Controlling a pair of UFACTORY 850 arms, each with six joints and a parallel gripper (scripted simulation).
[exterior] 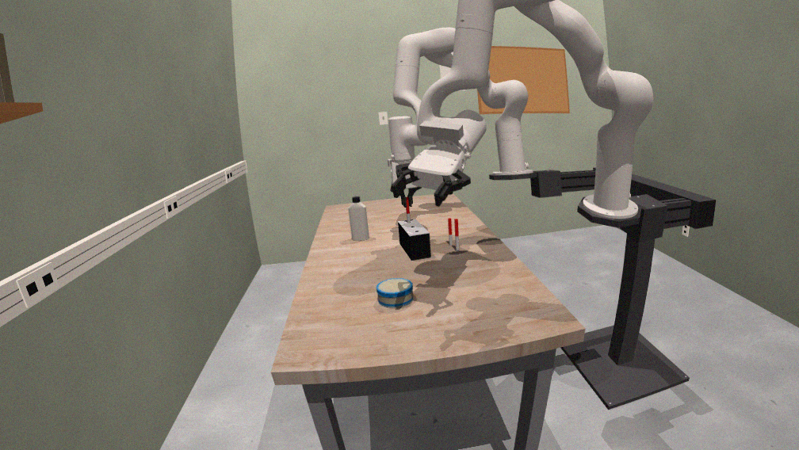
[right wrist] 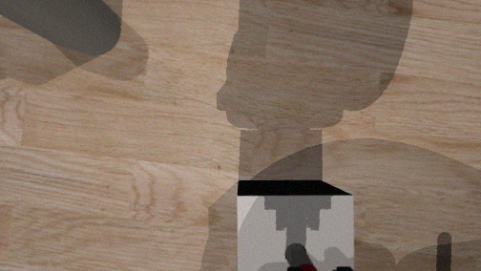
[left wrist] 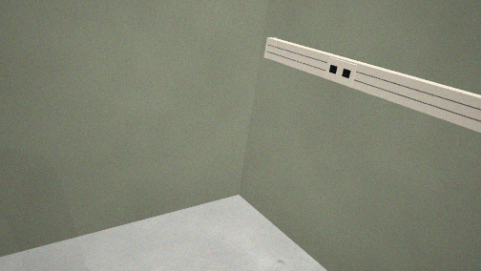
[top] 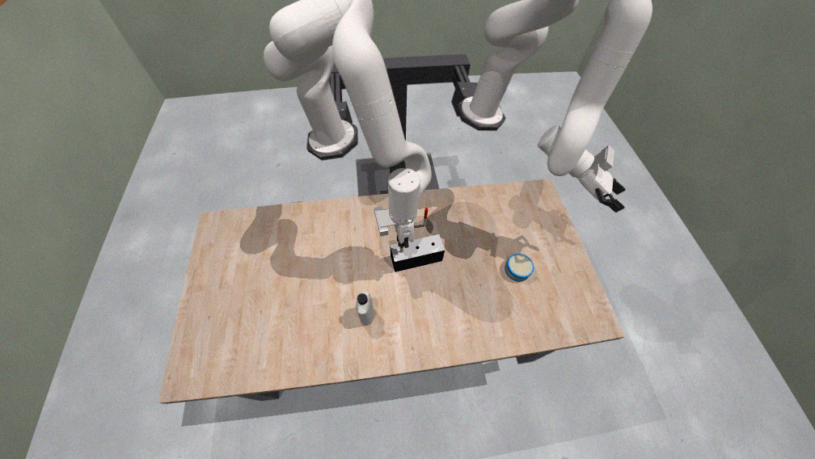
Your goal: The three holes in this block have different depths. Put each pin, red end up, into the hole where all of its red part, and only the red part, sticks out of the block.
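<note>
Right now the black block is 13 cm below my right hand and 6 cm to the left of it. From my right hand the other things lie so: round blue-rimmed tin: 42 cm to the left, 15 cm below, 15 cm ahead; grey bottle: 17 cm to the right, 17 cm ahead, 6 cm below.
</note>
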